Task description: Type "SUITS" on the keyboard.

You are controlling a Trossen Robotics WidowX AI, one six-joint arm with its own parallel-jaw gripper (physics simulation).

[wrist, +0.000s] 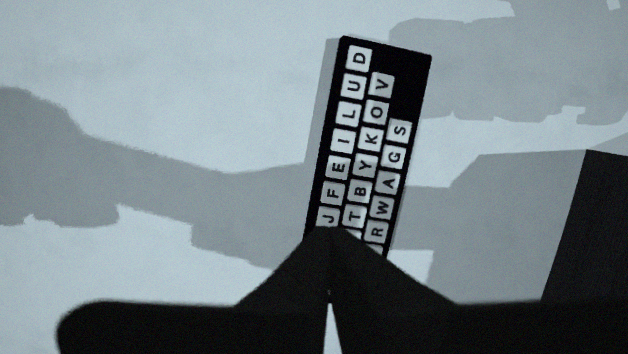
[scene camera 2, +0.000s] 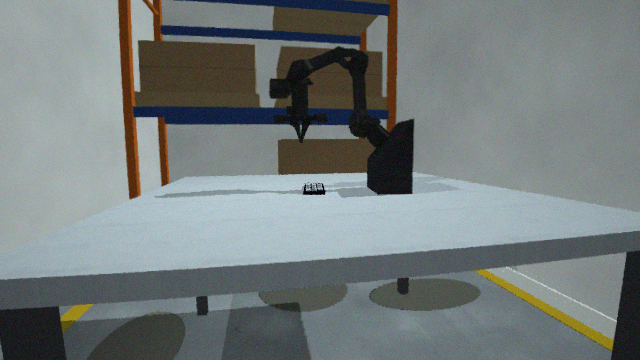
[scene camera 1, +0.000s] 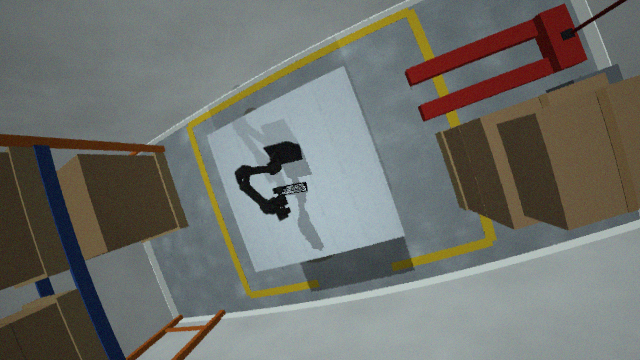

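Seen in the pictures: gripper, fingertip midpoint: (wrist: 327, 239) (scene camera 2: 301, 142) (scene camera 1: 285, 198); arm's base, link origin: (scene camera 2: 384, 141) (scene camera 1: 275, 155).
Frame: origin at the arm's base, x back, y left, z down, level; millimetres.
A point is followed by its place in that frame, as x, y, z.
Observation:
A black keyboard (scene camera 1: 295, 188) {-264, -11, 157} (scene camera 2: 314, 189) {-277, 65, 159} (wrist: 411, 75) {-223, -112, 164} with white letter keys lies on the white table (scene camera 1: 350, 200) {-491, 353, 175} (scene camera 2: 320, 225) {-342, 461, 175}. In the wrist view the S key (wrist: 399, 131) {-233, -70, 159}, the U key (wrist: 353, 86) {-268, -103, 159}, the I key (wrist: 343, 141) {-275, -63, 159} and the T key (wrist: 354, 216) {-266, -4, 159} show. The fingers hide the keyboard's near end. My gripper (scene camera 2: 301, 141) {-303, -48, 4} (wrist: 327, 239) {-303, -48, 4} is shut and empty, pointing down high above the table. In the wrist view its tips overlap the keyboard just below the J key (wrist: 328, 217) {-286, -4, 159}. In scene camera 1 the fingertips are too small to make out.
The arm's black base (scene camera 1: 284, 152) {-8, 72, -4} (scene camera 2: 395, 162) {-20, 132, 70} stands on the table beside the keyboard. Shelving with blue beams (scene camera 1: 75, 250) (scene camera 2: 260, 116) and cardboard boxes stands beyond the table. A red pallet jack (scene camera 1: 565, 42) and more boxes (scene camera 1: 575, 150) stand on the floor at the right of scene camera 1.

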